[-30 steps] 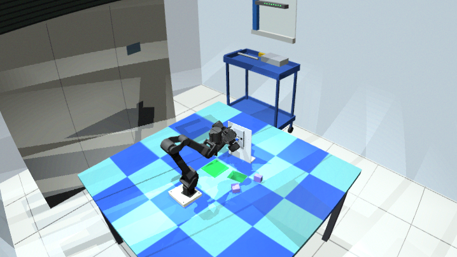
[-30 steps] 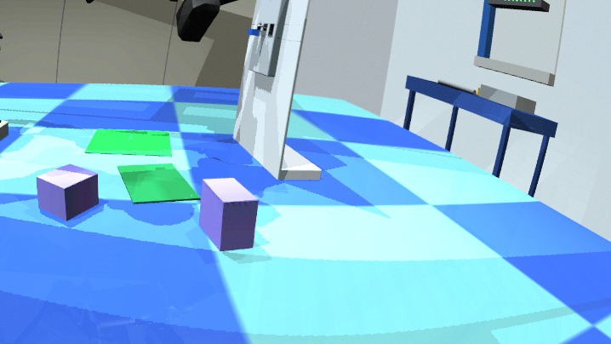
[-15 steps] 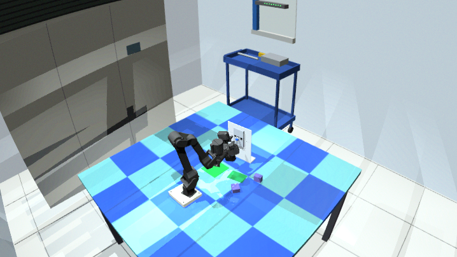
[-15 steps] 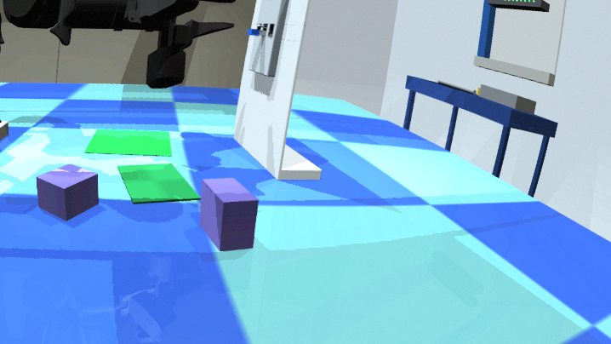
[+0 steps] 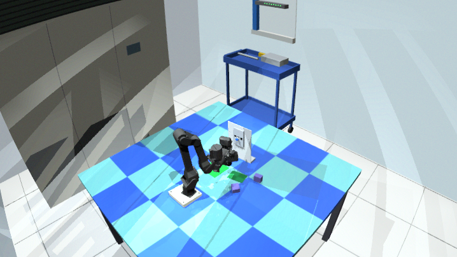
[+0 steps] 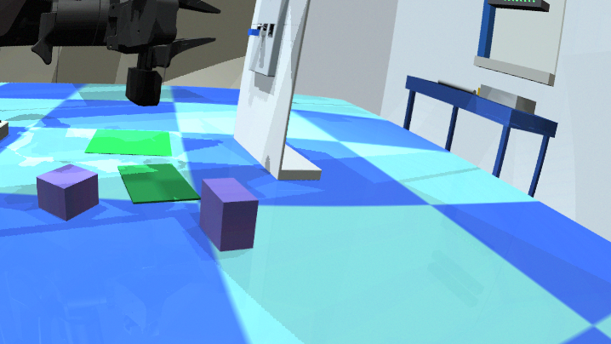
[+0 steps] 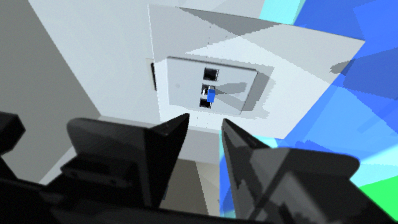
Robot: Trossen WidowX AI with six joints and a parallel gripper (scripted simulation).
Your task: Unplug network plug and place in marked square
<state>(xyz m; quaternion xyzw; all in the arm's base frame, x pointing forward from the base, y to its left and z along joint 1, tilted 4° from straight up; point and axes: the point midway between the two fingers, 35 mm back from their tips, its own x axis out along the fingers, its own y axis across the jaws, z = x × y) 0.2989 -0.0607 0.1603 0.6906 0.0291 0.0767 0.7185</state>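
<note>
My gripper tip is now 60 mm short of the blue network plug and 10 mm to the left of it. Round my gripper tip: white upright panel: 80 mm ahead, 10 mm to the right, 60 mm below; then bright green square: 80 mm behind, 70 mm to the left, 160 mm below.
</note>
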